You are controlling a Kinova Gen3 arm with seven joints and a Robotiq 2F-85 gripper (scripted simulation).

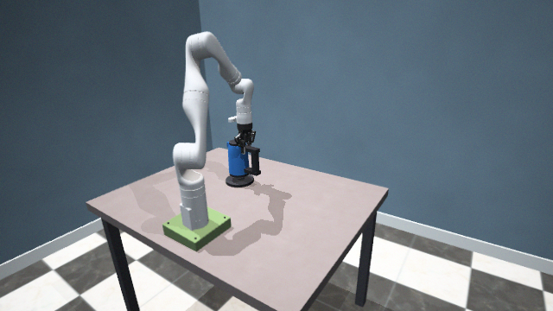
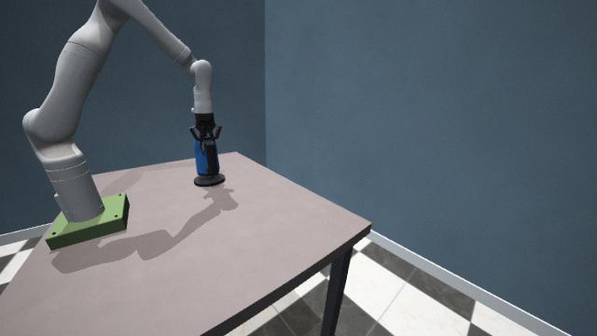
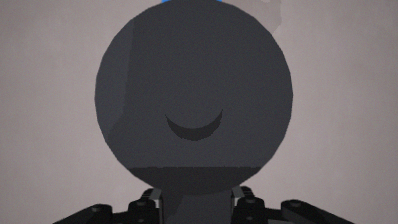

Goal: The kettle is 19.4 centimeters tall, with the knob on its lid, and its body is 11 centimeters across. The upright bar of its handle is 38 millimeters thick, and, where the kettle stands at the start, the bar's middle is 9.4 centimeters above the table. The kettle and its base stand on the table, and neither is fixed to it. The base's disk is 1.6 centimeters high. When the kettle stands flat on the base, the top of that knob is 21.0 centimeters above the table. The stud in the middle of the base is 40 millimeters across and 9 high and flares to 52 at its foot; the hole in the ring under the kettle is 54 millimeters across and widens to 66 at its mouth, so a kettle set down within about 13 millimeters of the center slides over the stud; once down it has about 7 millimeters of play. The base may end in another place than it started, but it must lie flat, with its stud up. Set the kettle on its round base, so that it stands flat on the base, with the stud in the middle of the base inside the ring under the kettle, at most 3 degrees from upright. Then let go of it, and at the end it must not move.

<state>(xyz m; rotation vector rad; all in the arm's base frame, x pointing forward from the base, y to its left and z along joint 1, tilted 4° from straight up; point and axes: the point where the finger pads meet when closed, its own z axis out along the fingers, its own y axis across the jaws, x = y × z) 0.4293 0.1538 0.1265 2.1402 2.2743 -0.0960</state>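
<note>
Now: the blue kettle 2 cm to the left of my hand and 5 cm below it. From my hand the other things lie so: round black base (6 cm to the left, 18 cm below).
</note>
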